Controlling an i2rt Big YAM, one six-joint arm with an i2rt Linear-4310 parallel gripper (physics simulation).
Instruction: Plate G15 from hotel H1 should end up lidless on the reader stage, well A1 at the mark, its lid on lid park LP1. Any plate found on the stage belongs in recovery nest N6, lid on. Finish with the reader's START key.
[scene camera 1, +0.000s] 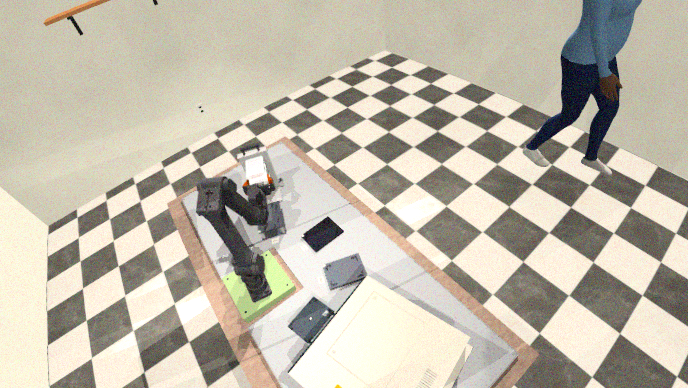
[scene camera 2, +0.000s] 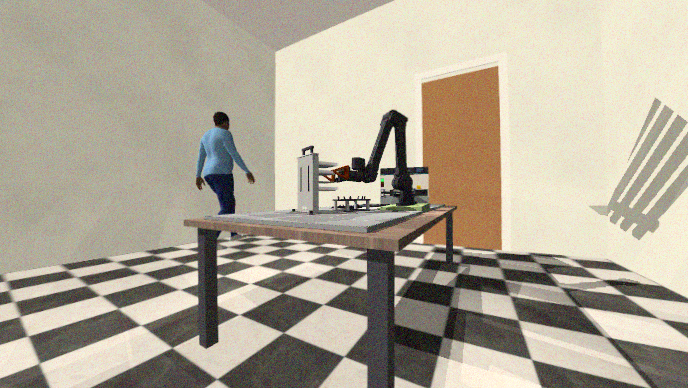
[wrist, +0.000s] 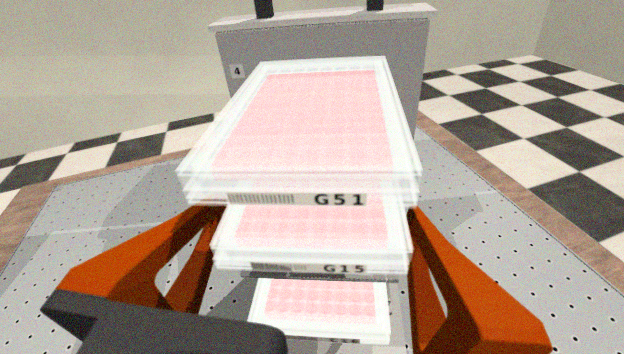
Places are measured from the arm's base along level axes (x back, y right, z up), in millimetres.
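Where they show: gripper, fingertip midpoint: (scene camera 1: 258, 177) (scene camera 2: 327, 172) (wrist: 314, 205); arm's base, link origin: (scene camera 1: 258, 287) (scene camera 2: 406, 204).
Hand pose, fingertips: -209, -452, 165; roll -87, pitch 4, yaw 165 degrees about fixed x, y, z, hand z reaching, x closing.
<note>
Things, the pixels of their top centre, and the offset from my fingertips, as dx, dy, dz. "pt": a spot on its surface instead.
- Plate G15, top centre: (wrist: 318, 159) (scene camera 1: 257, 172) -7, -29, +8
- plate G51, top centre: (wrist: 311, 95) (scene camera 1: 254, 166) -7, -31, +46
- third plate, top centre: (wrist: 323, 243) -7, -31, -69
- large cream reader, top centre: (scene camera 1: 378, 356) (scene camera 2: 403, 169) -43, +1004, +105
- dark slate tray, top centre: (scene camera 1: 310, 318) +73, +725, -83
- black pad, surface spot: (scene camera 1: 323, 234) pt -147, +354, -179
- grey pad, surface spot: (scene camera 1: 345, 271) pt -138, +577, -177
Plate G15 (wrist: 310, 225) sits with its lid on in the hotel (wrist: 320, 42) (scene camera 1: 244, 159) (scene camera 2: 307, 185), under plate G51 (wrist: 305, 120) and above a third plate (wrist: 320, 300) whose label is cut off. My gripper (wrist: 314, 205) (scene camera 1: 258, 183) (scene camera 2: 338, 173) is open at the hotel's front. Its orange fingers stand on both sides of the stack, around G15's height, holding nothing. The large cream reader (scene camera 1: 400, 335) is at the other end of the table. A dark slate tray (scene camera 1: 310, 319) lies at its front edge; I cannot tell if it is the stage. Marks for LP1 and N6 are unreadable.
A low dark pegged stand (scene camera 1: 275, 221) (scene camera 2: 351, 201) is between the hotel and the arm's green base (scene camera 1: 280, 280) (scene camera 2: 417, 206). A black pad (scene camera 1: 323, 234) and a grey pad (scene camera 1: 345, 271) lie mid-table. A person (scene camera 1: 590, 85) (scene camera 2: 218, 155) is beyond the table.
</note>
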